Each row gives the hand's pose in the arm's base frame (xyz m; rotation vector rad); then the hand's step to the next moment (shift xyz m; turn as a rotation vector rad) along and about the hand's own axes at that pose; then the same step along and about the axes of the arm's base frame.
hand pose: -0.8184 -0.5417 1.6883 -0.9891 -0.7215 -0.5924
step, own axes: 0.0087 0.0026 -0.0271 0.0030 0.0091 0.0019
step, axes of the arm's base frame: 0.0146 -0.0242 -0.0044 0.0080 0.0053 -0.0018
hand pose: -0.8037 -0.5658 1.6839 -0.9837 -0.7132 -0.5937
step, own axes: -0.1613 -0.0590 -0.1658 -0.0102 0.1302 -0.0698
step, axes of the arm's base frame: -0.1009 -0.1528 -0.1532 0.1070 -0.0043 -0.1023
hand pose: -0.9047 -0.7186 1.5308 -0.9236 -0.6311 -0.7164
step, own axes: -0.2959 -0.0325 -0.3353 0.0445 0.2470 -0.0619
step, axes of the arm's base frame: -0.1458 -0.2243 -0.3598 0.2293 0.0357 -0.1140
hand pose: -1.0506 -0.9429 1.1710 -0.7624 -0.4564 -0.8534
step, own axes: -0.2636 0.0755 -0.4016 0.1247 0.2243 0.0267
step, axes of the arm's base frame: -0.0687 -0.1393 -0.4608 0.2525 0.0529 0.0042
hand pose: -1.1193 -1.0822 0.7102 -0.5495 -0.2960 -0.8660
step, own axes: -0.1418 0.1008 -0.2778 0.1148 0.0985 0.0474
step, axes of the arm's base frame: -0.0013 -0.0147 -0.3274 0.1471 0.0052 0.0588
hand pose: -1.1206 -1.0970 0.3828 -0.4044 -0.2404 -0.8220
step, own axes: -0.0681 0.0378 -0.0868 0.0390 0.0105 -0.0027
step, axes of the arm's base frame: -0.0121 0.0300 -0.1121 0.0337 -0.0205 0.0089
